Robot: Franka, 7 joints.
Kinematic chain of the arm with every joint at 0, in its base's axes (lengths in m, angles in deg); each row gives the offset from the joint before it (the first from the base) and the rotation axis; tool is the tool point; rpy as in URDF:
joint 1: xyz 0 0 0.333 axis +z
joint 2: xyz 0 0 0 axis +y
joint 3: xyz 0 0 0.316 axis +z
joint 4: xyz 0.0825 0 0 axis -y
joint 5: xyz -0.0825 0 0.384 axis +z
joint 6: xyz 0 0 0 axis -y
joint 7: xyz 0.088 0 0 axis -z
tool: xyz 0 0 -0.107 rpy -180 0 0
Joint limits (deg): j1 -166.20..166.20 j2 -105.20..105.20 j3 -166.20..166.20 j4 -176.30..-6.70 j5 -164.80..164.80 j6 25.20..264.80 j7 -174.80..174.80
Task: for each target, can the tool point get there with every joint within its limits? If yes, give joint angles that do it. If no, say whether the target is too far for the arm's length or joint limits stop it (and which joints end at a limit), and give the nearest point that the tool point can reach.
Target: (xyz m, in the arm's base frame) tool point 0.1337 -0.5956 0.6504
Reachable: yes | joints -77.73 34.48 23.46 -40.88 113.80 239.93 -7.39
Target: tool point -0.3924 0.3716 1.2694
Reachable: no: too far | nearest point -0.3114 0.2949 1.0760 | short by 0.223 m
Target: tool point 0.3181 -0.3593 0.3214
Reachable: yes | joints -27.49 7.99 -33.63 -144.22 -54.59 207.00 -41.44
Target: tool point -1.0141 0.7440 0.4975
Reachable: no: too far | nearest point -0.6859 0.5032 0.4443 | short by 0.411 m
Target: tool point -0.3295 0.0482 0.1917
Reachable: yes | joints -51.66 -0.41 -138.17 -156.45 13.34 125.84 -107.91
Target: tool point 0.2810 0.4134 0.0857
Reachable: yes | joints -15.27 75.01 59.30 -120.13 -0.05 123.38 116.98
